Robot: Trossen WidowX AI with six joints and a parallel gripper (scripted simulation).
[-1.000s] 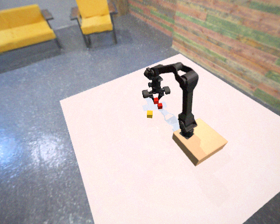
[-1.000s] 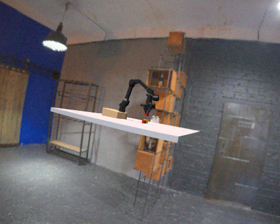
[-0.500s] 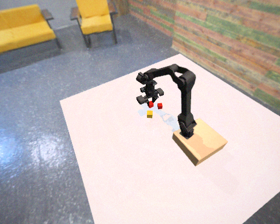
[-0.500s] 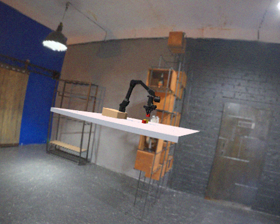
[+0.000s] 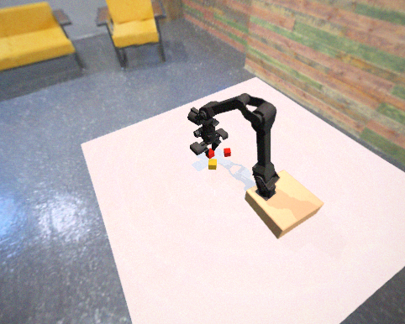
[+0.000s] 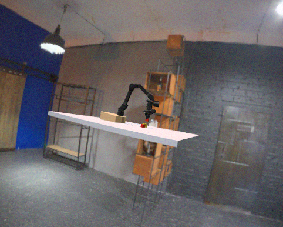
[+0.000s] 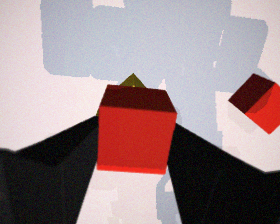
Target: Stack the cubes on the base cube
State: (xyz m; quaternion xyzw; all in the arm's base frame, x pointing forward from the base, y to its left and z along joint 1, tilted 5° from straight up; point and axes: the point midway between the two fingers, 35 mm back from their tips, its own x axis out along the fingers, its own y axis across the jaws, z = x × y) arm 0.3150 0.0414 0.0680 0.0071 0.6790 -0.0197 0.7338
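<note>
Now: the yellow base cube 70 mm below my gripper tip and 20 mm behind it. The rest, counted from my gripper tip: red cube right at my gripper tip.
</note>
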